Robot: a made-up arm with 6 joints.
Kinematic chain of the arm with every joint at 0, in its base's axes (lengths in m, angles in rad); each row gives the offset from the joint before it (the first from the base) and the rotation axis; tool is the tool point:
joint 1: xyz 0 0 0.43 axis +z
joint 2: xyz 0.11 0 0 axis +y
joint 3: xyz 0 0 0.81 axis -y
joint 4: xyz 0 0 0.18 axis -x
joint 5: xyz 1.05 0 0 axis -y
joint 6: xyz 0.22 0 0 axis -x
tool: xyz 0 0 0
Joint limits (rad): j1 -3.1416..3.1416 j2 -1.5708..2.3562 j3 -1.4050..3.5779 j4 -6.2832..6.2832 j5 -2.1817..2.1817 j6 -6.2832..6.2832
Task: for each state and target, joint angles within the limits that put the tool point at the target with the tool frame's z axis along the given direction. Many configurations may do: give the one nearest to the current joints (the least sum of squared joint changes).
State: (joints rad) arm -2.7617 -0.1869 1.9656 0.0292 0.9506 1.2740
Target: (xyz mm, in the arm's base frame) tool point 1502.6 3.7 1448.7 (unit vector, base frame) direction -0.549 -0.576 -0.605
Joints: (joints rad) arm -3.1086 -0.6582 1.8239 0.2195 1.2762 0.5422
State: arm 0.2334 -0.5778 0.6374 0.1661 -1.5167 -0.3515
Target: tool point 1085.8 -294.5 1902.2 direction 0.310 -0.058 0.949
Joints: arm -0.2040 0.0459 0.6293 0.3954 -0.9408 -0.2348
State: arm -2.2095 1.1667 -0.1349 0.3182 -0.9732 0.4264
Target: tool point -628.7 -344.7 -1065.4 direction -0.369 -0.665 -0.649
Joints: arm -2.6111 1.9088 0.1592 0.1758 -0.5695 0.2508
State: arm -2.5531 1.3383 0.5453 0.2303 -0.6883 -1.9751
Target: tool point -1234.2 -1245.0 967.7 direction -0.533 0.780 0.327
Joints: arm -2.3021 0.6246 0.5058 0.4984 -0.9768 -1.8923
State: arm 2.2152 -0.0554 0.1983 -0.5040 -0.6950 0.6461
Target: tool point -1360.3 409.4 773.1 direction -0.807 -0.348 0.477
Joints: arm 2.8133 0.2251 -0.1858 -0.3536 -0.7348 0.9186
